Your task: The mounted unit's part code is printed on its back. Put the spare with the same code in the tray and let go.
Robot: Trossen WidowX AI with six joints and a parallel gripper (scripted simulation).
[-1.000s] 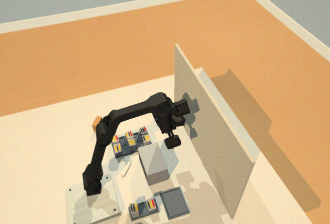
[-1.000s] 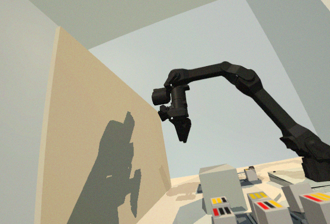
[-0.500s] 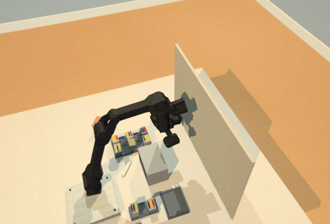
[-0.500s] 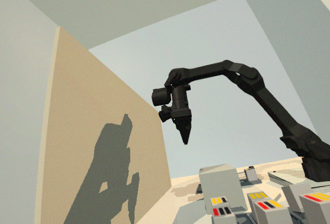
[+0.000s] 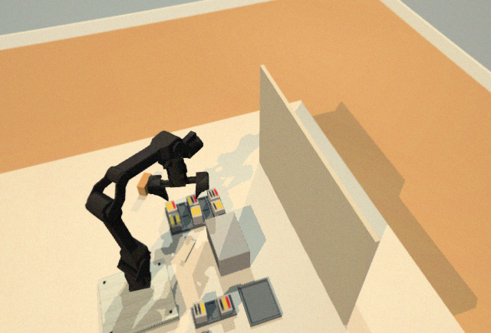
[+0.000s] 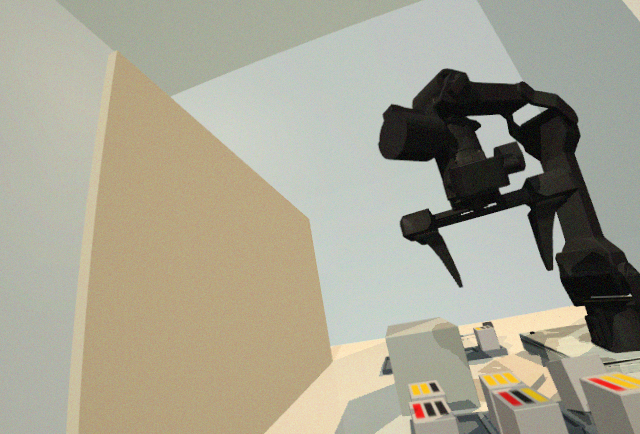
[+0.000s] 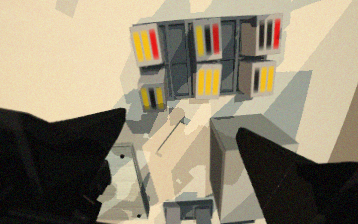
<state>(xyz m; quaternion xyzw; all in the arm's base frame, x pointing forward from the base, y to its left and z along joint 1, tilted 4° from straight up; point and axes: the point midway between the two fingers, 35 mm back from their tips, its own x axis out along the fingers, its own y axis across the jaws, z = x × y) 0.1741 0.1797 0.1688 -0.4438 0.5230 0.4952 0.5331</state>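
The thin stick lies 14 cm below my gripper tip, 11 cm to the right of it and 1 cm behind it. Round my gripper tip: mounted unit 12 cm to the right, 12 cm ahead, 10 cm below; tan wall panel 37 cm ahead, 10 cm to the right, 8 cm above; small rack 33 cm to the right, 14 cm below, 4 cm ahead.
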